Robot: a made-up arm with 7 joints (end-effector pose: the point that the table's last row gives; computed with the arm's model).
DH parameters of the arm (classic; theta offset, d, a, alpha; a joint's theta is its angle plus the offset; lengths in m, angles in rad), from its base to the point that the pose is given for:
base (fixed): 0 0 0 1.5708
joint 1: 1.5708 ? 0 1.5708
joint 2: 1.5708 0 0 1.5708
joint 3: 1.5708 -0.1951 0 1.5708
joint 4: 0 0 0 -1.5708
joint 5: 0 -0.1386 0 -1.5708
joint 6: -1.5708 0 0 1.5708
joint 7: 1.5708 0 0 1.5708
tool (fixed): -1.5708 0 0 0
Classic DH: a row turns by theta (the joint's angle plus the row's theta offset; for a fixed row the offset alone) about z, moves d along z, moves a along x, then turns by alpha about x.
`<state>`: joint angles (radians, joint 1 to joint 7).
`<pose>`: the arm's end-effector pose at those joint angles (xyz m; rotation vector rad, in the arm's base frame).
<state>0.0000 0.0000 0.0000 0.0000 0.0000 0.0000 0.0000</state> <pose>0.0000 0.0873 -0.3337 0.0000 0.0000 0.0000</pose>
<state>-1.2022 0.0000 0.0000 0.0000 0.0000 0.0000 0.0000</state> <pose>-0.3113 0.0873 -0.1202 0.0000 1.2022 0.0000</pose>
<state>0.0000 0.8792 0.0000 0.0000 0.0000 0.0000 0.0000</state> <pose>0.0000 0.3443 -0.2128 0.8792 0.0000 0.0000</pose>
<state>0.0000 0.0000 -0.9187 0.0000 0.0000 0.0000 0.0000</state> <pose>0.0000 0.0873 -0.3337 0.0000 0.0000 -0.9187</pose>
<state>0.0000 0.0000 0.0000 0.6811 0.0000 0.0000 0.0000</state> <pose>0.0873 0.0873 -0.3028 0.0000 -0.6811 0.0000</pose>
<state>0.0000 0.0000 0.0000 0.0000 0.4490 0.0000 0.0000</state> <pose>0.0000 0.0873 -0.3337 0.0000 0.0000 0.4490</pose>
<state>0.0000 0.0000 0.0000 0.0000 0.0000 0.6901 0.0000</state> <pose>0.0000 0.0873 -0.3337 0.0000 0.6901 0.0000</pose>
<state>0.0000 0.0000 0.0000 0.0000 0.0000 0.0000 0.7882</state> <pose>0.0000 0.0873 -0.3337 -0.7882 0.0000 0.0000</pose>
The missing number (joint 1, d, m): -0.0873
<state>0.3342 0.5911 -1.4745 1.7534 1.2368 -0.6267 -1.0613</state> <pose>0.0835 0.0694 -0.2004 -0.2753 -0.9538 0.4589</pose>
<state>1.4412 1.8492 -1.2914 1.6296 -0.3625 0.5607 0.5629</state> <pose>0.0808 0.3036 0.0280 1.3839 -0.2874 -0.7742</pose>
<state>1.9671 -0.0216 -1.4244 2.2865 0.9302 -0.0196 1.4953</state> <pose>0.0881 -0.0184 0.0534 0.6172 -0.3428 2.3753</pose>
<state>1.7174 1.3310 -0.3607 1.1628 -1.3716 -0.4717 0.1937</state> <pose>0.0845 0.3196 0.1328 2.4594 -0.5324 -0.9706</pose>
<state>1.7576 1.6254 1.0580 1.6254 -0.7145 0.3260 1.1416</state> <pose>-0.1410 0.2680 0.0425 1.9168 -1.7798 0.9853</pose>
